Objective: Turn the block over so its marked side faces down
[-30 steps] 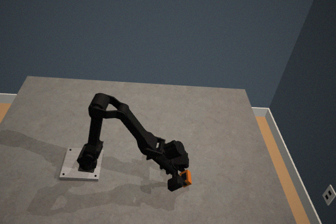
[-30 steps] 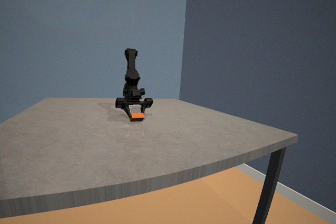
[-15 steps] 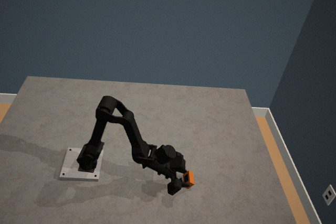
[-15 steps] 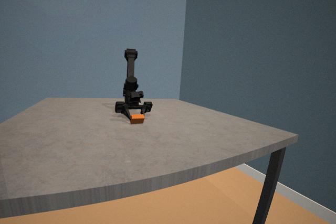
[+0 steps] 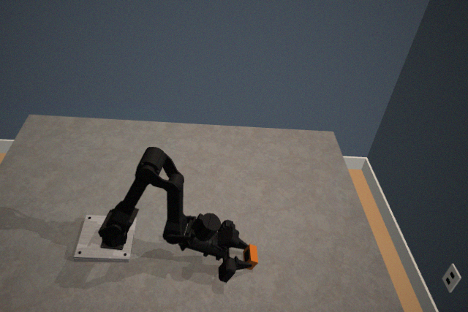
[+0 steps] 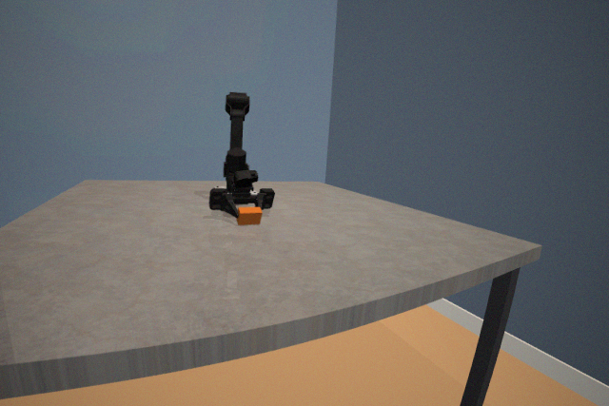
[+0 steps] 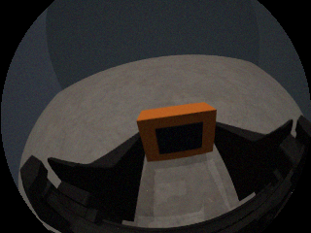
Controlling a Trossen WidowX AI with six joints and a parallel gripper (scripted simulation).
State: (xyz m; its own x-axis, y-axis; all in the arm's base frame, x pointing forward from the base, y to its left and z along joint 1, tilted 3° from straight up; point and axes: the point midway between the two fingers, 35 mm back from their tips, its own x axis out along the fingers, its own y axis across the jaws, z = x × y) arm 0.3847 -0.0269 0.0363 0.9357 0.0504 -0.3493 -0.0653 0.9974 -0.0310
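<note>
Now: the orange block 10 mm behind my gripper tip.
</note>
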